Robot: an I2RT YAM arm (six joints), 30 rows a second.
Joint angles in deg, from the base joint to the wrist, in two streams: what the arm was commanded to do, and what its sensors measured. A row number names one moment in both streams.
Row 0, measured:
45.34, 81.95, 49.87, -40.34, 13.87, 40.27
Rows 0 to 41, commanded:
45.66, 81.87, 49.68, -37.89, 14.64, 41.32
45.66, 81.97, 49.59, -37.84, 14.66, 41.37
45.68, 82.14, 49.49, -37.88, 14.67, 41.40
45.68, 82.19, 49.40, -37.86, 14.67, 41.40
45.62, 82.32, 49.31, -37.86, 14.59, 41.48
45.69, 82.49, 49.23, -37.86, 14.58, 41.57
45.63, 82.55, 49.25, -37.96, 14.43, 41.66
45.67, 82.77, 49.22, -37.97, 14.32, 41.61
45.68, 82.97, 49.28, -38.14, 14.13, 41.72
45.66, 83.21, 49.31, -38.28, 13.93, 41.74
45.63, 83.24, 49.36, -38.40, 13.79, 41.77
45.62, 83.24, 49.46, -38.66, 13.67, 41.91
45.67, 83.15, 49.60, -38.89, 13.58, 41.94
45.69, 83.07, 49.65, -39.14, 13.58, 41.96
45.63, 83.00, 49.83, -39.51, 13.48, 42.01
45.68, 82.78, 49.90, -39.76, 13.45, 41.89
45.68, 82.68, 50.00, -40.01, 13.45, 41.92
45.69, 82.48, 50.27, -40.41, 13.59, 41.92
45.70, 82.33, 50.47, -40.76, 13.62, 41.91
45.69, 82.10, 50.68, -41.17, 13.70, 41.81
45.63, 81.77, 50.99, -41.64, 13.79, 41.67
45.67, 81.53, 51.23, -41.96, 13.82, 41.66
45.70, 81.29, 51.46, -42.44, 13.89, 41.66
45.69, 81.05, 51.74, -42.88, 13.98, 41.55
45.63, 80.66, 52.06, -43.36, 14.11, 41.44
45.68, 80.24, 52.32, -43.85, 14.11, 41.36
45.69, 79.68, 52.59, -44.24, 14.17, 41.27
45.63, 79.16, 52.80, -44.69, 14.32, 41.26
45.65, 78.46, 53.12, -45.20, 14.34, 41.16
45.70, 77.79, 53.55, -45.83, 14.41, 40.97
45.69, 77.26, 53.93, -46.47, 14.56, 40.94
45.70, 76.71, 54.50, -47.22, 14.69, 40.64
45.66, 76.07, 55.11, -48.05, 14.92, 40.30
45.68, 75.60, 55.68, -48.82, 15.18, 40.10
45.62, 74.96, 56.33, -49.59, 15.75, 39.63
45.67, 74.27, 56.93, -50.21, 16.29, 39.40
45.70, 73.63, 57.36, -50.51, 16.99, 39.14
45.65, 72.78, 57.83, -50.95, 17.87, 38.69
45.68, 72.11, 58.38, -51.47, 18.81, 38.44
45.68, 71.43, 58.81, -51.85, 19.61, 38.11
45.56, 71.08, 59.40, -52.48, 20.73, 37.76
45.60, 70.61, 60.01, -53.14, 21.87, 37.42
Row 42, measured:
45.45, 72.29, 58.06, -50.17, 17.47, 39.00
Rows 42 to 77, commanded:
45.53, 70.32, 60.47, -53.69, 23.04, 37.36
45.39, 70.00, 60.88, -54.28, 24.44, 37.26
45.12, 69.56, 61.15, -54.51, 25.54, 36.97
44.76, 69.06, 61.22, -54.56, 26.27, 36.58
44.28, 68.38, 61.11, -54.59, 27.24, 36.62
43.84, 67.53, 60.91, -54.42, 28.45, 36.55
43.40, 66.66, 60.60, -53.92, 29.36, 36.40
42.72, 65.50, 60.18, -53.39, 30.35, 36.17
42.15, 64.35, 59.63, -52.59, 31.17, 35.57
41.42, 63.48, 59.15, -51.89, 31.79, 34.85
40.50, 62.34, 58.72, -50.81, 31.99, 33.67
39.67, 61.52, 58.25, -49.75, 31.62, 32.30
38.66, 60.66, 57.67, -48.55, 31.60, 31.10
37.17, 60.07, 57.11, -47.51, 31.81, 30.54
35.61, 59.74, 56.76, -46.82, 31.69, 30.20
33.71, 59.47, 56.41, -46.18, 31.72, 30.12
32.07, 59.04, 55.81, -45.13, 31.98, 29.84
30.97, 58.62, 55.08, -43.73, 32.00, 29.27
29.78, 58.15, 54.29, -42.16, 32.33, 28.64
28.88, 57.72, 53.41, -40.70, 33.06, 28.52
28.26, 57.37, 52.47, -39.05, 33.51, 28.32
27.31, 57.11, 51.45, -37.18, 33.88, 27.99
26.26, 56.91, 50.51, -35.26, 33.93, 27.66
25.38, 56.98, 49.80, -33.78, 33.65, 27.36
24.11, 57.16, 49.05, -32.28, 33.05, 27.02
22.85, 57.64, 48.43, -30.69, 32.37, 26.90
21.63, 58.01, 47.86, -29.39, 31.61, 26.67
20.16, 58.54, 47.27, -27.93, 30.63, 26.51
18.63, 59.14, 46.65, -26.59, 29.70, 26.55
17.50, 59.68, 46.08, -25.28, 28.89, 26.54
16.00, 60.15, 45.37, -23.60, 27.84, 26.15
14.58, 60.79, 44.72, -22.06, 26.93, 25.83
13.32, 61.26, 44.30, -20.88, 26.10, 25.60
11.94, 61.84, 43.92, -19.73, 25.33, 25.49
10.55, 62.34, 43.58, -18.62, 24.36, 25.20
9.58, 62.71, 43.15, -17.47, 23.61, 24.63
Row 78, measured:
11.92, 61.95, 44.27, -23.62, 26.94, 26.17
